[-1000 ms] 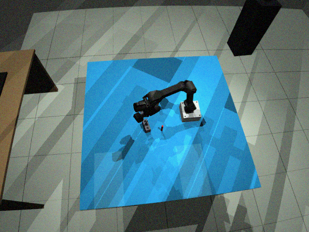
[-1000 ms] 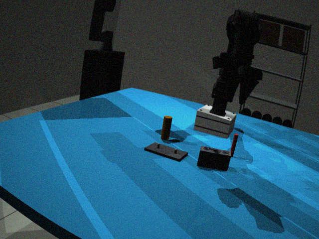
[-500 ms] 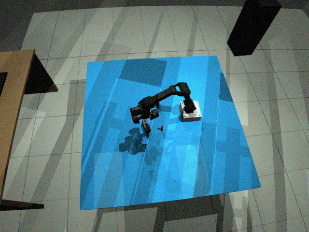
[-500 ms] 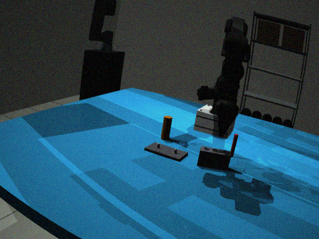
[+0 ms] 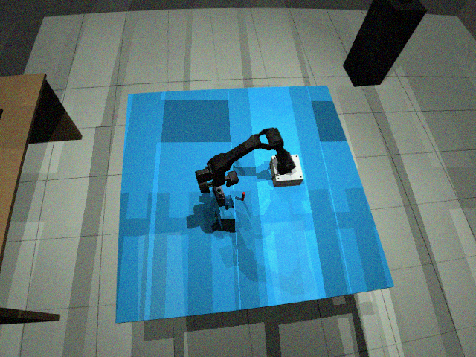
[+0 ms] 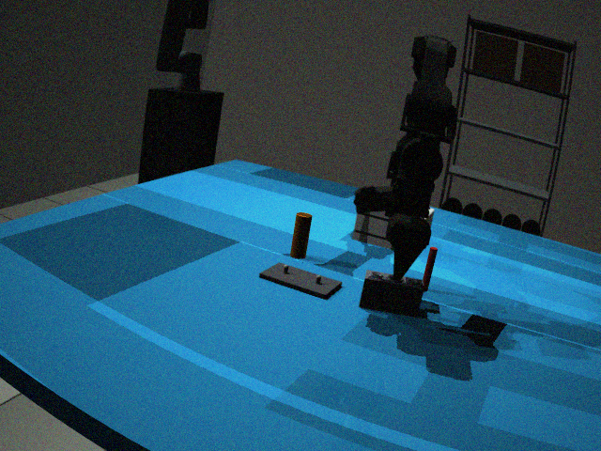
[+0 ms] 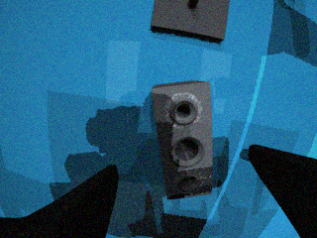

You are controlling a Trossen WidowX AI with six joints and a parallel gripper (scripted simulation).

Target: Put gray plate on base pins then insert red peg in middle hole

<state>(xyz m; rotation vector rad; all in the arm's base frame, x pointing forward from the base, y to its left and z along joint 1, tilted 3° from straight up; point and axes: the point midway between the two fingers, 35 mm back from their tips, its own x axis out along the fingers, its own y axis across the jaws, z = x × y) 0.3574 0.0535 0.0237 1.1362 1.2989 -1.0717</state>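
Right now the gray plate is 3 cm below my gripper tip. The rest, counted from my gripper tip: red peg 12 cm behind, 5 cm to the left, 3 cm below; then orange cylinder 20 cm to the right, 13 cm behind, 3 cm below; then dark base 15 cm to the right, 6 cm below, 2 cm behind.
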